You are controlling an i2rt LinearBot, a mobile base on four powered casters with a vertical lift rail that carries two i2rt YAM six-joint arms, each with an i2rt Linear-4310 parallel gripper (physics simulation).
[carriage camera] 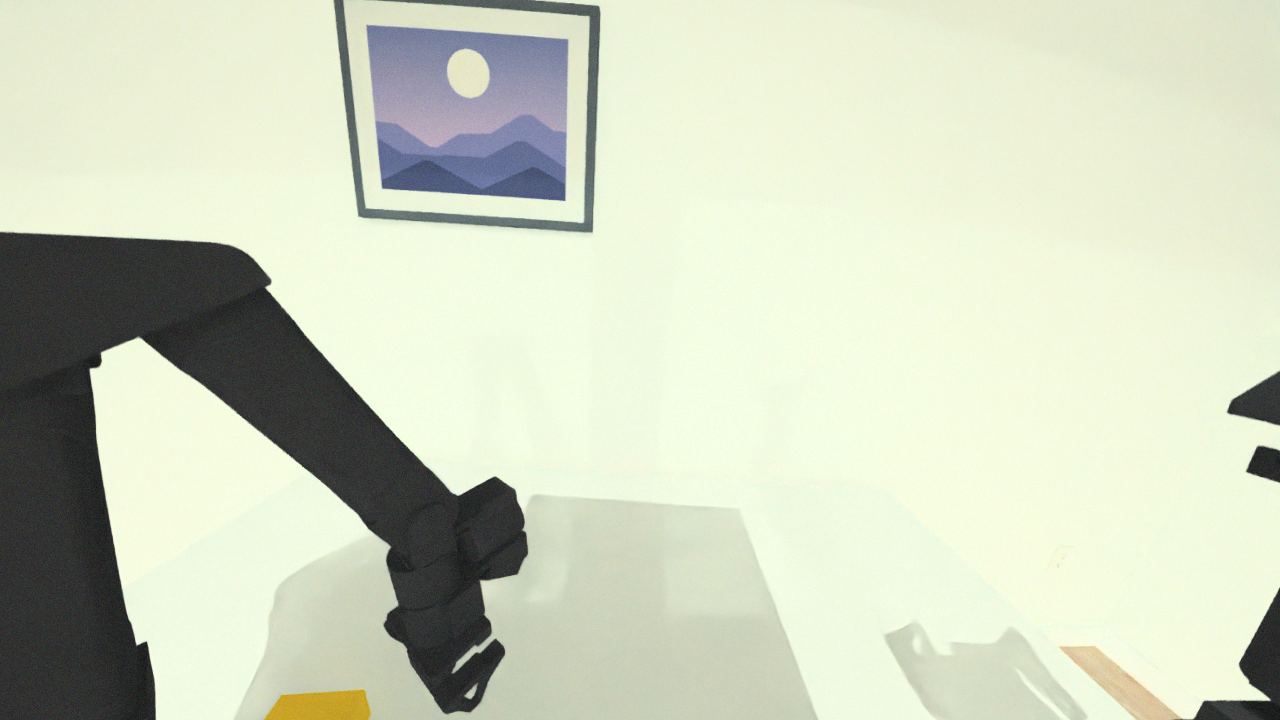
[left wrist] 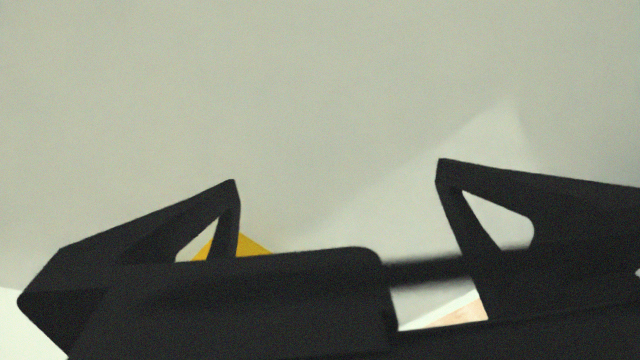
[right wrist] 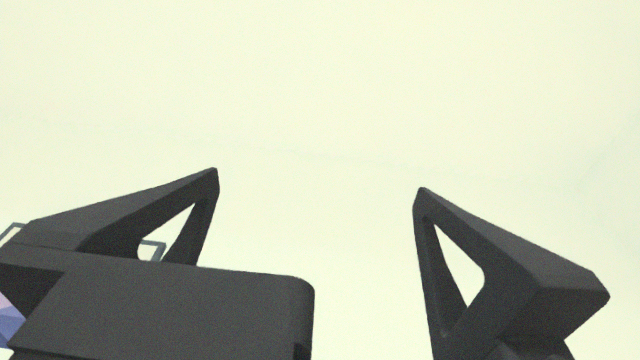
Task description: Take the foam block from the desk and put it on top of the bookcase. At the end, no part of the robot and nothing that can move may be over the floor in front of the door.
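Frame: origin at the left arm's base, x right, y ahead, z up, level; centimetres.
Where they show: left gripper, fingertip midpoint: (carriage camera: 452,677) (left wrist: 337,181); right gripper, fingertip midpoint: (right wrist: 317,188).
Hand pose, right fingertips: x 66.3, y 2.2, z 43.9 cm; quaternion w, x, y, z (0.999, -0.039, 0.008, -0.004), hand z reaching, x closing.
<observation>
After its pixels a point has its place.
The yellow foam block (carriage camera: 320,705) {x -1.0, y 15.9, z -9.3 cm} (left wrist: 251,247) {x 3.0, y 15.4, z -13.1 cm} lies on the pale desk (carriage camera: 662,573) {x 39.5, y 41.5, z -13.8 cm}; in the carriage view the bottom edge of the picture cuts it off, and in the left wrist view a corner of it shows behind the left-hand finger. My left gripper (left wrist: 337,181) {x 13.0, y 18.8, z -7.3 cm} is open and empty above the desk; in the carriage view it is up and to the right of the block, apart from it. My right gripper (right wrist: 317,188) {x 66.3, y 2.2, z 43.9 cm} is open and empty, with pale wall beyond its fingers. The bookcase and the door do not show in these views.
A framed mountain picture (carriage camera: 465,116) {x -9.3, y 75.3, z 70.1 cm} hangs on the pale wall (carriage camera: 850,223) {x 82.0, y 81.0, z 54.8 cm} behind the desk. A strip of wooden floor (carriage camera: 1114,680) {x 207.1, y 72.6, z -85.9 cm} shows past the desk's right edge. Shadows of the arms fall across the desk top. Part of the right arm stands at the right edge of the carriage view.
</observation>
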